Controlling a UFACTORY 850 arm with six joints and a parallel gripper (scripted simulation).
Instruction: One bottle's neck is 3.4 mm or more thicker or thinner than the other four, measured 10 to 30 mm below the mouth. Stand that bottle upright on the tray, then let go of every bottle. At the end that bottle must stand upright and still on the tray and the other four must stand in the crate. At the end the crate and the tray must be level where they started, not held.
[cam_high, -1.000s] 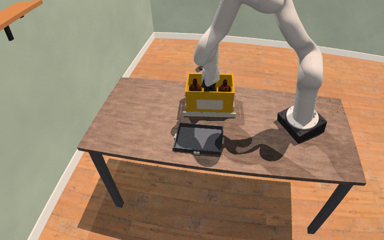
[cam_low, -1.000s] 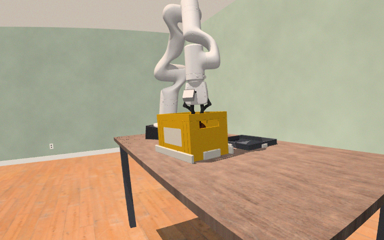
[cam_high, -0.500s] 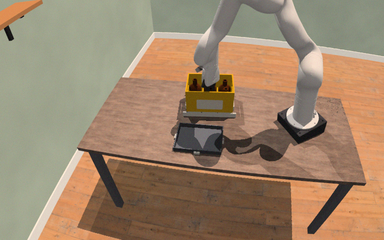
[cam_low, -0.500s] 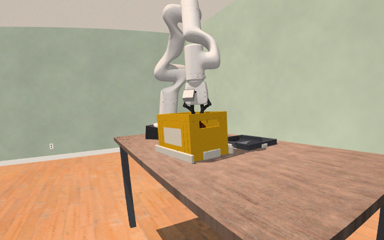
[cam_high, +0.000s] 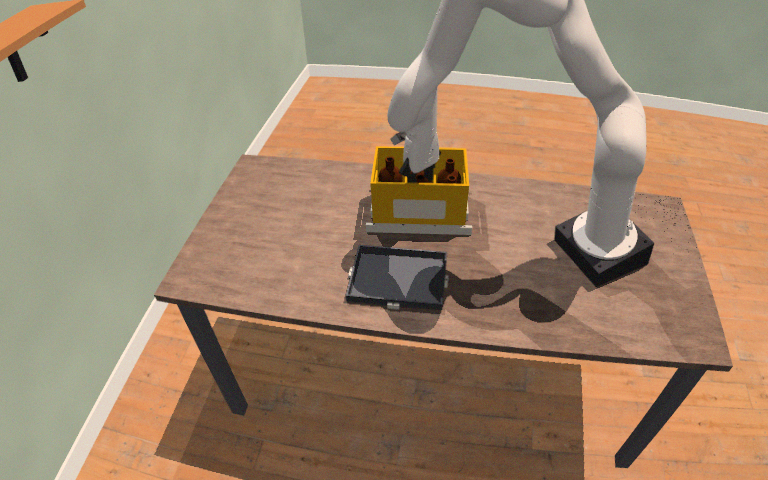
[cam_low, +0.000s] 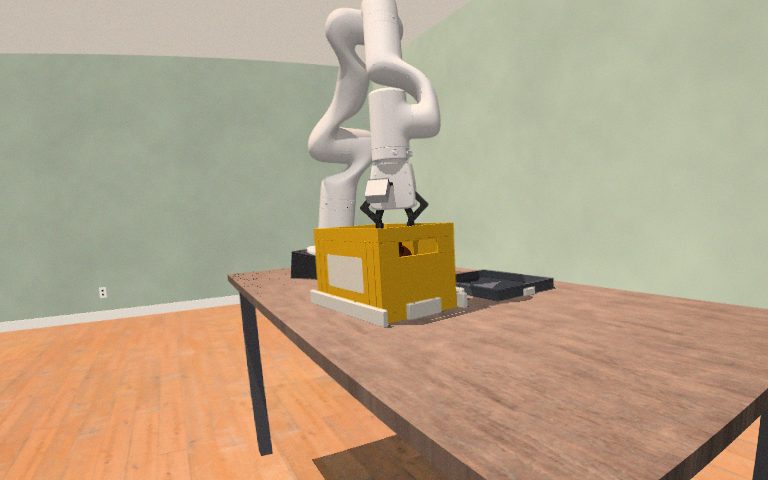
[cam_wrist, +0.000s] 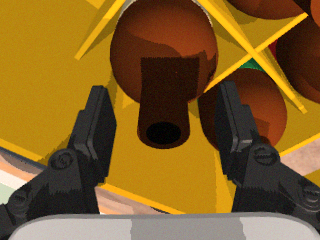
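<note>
Now: hand 70 mm above the yellow crate and 40 mm to the left of it. From my hand the other things lie so: dark tray 240 mm to the left, 150 mm below, 50 mm ahead.
</note>
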